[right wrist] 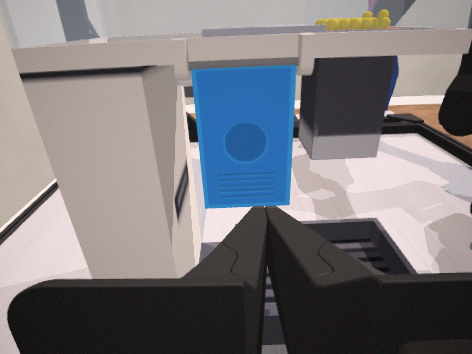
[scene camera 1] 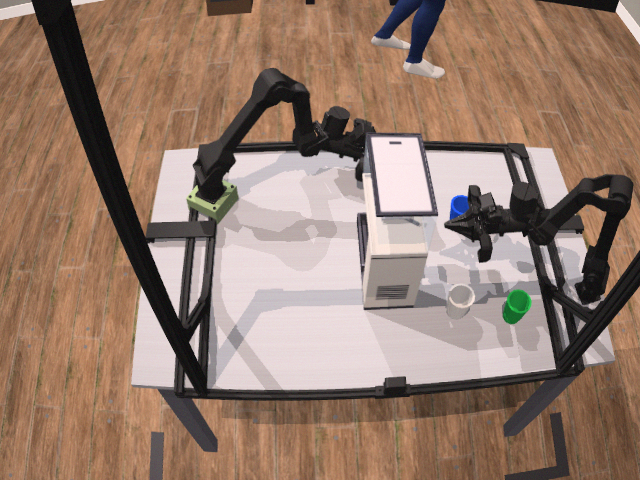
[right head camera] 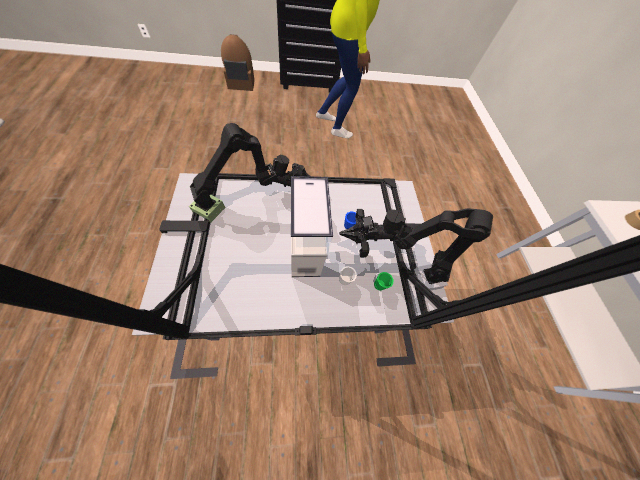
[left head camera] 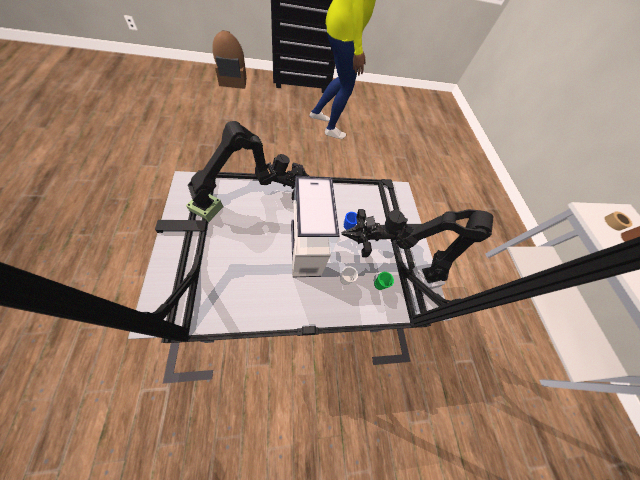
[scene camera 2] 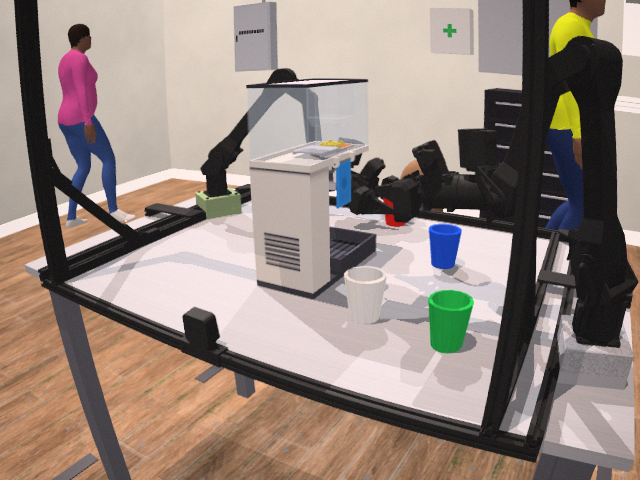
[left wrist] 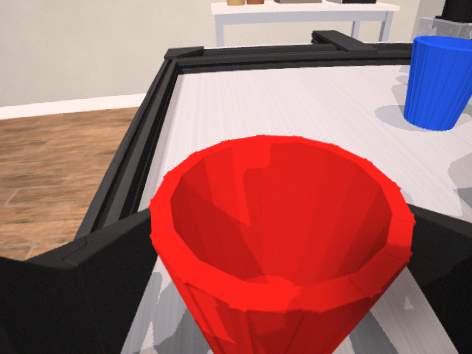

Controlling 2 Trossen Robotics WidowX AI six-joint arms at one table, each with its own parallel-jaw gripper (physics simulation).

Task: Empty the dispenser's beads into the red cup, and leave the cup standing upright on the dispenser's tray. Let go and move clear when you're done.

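Where they show: left gripper, fingertip midpoint: (left wrist: 275,215); right gripper, fingertip midpoint: (right wrist: 264,217) (scene camera 1: 444,225) (right head camera: 339,233) (left head camera: 341,233) (scene camera 2: 375,189); left arm's base, origin of the base link: (scene camera 1: 211,191) (right head camera: 205,203) (left head camera: 203,202) (scene camera 2: 217,193); right arm's base, origin of the base link: (scene camera 1: 587,292) (right head camera: 432,275) (left head camera: 431,274) (scene camera 2: 596,334) (left wrist: 458,20).
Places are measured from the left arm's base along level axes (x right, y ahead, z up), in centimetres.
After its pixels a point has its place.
The red cup (left wrist: 270,327) {z 1.4, x -33.1, y 31.0 cm} (scene camera 2: 395,220) stands upright on the table, empty inside. My left gripper (left wrist: 275,215) {z -0.8, x -34.8, y 36.3 cm} is open, with one finger on each side of the cup; in scene camera 1 the dispenser partly hides it. The dispenser (scene camera 1: 392,271) {z 11.4, x 6.3, y 53.7 cm} (scene camera 2: 289,222) {z 8.0, x 4.9, y 56.1 cm} (right wrist: 100,160) {z 12.0, x 0.3, y 58.2 cm} holds yellow beads (right wrist: 355,23) {z 18.2, x -10.4, y 47.1 cm} (scene camera 2: 332,143) {z 18.5, x -9.4, y 46.0 cm} in its clear top. A blue plate (right wrist: 245,107) {z 14.6, x -6.9, y 54.3 cm} (scene camera 2: 343,183) {z 12.7, x -6.5, y 54.5 cm} hangs at its front above the dark slatted tray (right wrist: 340,231) {z -2.9, x -10.1, y 38.7 cm} (scene camera 2: 361,254) {z -3.6, x -13.4, y 50.0 cm}, which has no cup on it. My right gripper (right wrist: 264,217) {z 12.1, x -10.2, y 59.2 cm} (scene camera 1: 447,225) {z 12.1, x -10.2, y 59.2 cm} is shut and empty, its tips near the blue plate's lower edge.
A blue cup (scene camera 2: 444,248) {z -0.7, x -24.7, y 62.2 cm} (left wrist: 437,87) {z -1.1, x -27.2, y 57.3 cm} stands beyond the right gripper. A white cup (scene camera 2: 364,299) {z -0.6, x 0.4, y 71.9 cm} (scene camera 1: 459,304) {z -4.1, x -2.7, y 69.8 cm} and a green cup (scene camera 2: 448,325) {z -0.3, x -4.5, y 85.7 cm} (scene camera 1: 515,307) {z -3.8, x -8.4, y 83.7 cm} stand to the right of the dispenser. Black frame rails (scene camera 1: 289,393) {z -5.9, x 36.2, y 44.8 cm} edge the table.
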